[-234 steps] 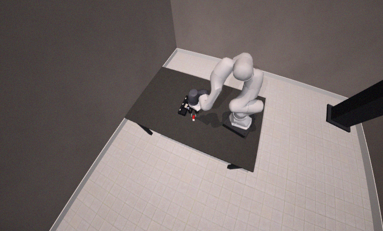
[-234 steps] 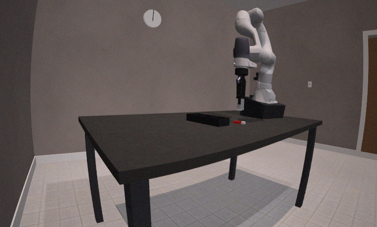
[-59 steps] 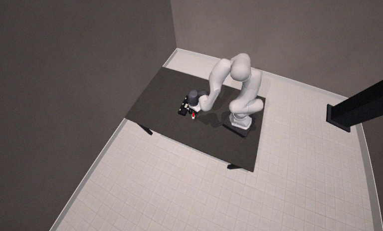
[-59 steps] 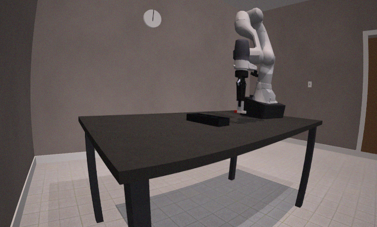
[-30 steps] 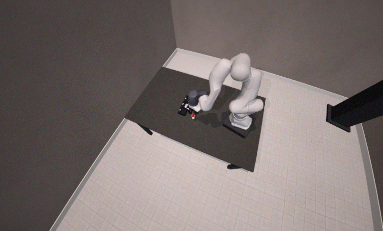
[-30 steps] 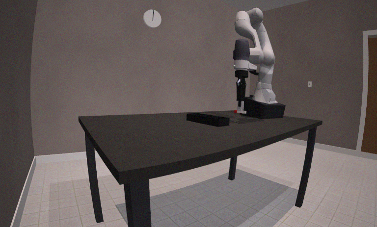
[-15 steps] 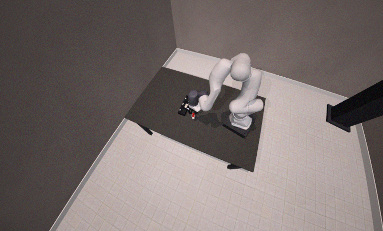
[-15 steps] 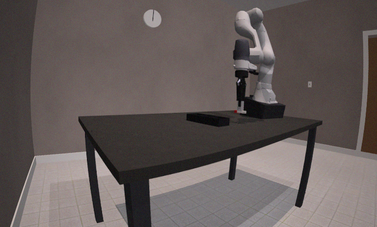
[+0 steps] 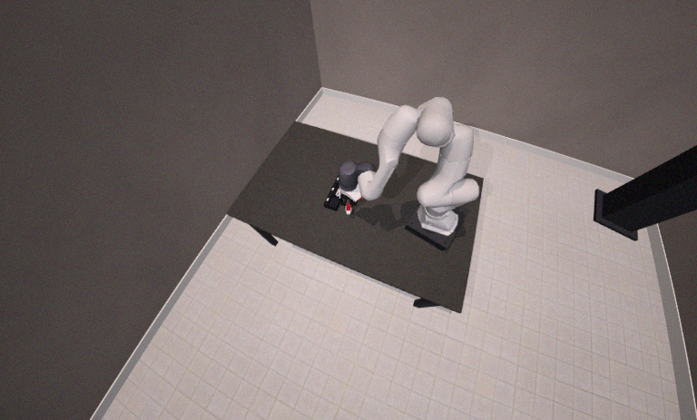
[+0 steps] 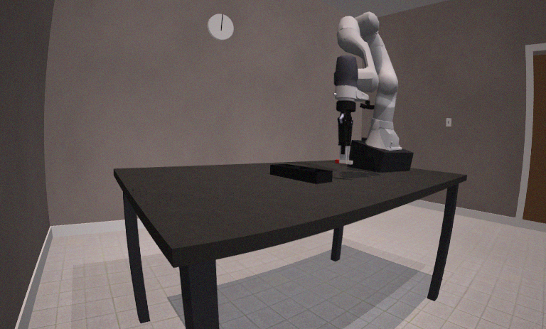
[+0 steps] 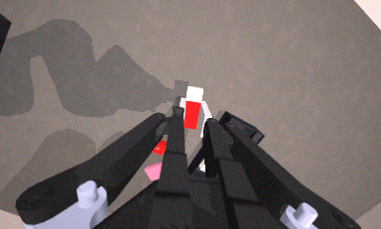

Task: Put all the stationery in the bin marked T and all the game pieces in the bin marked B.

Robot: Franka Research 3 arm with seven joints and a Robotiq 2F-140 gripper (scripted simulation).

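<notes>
Right now my hand is 20 cm to the left of the pink block, 9 cm above it and 5 cm short of it. The rest, counted from my hand: red-and-white eraser: 3 cm below, 1 cm to the left; then black bin row: 14 cm ahead, 9 cm to the right, 8 cm below.
</notes>
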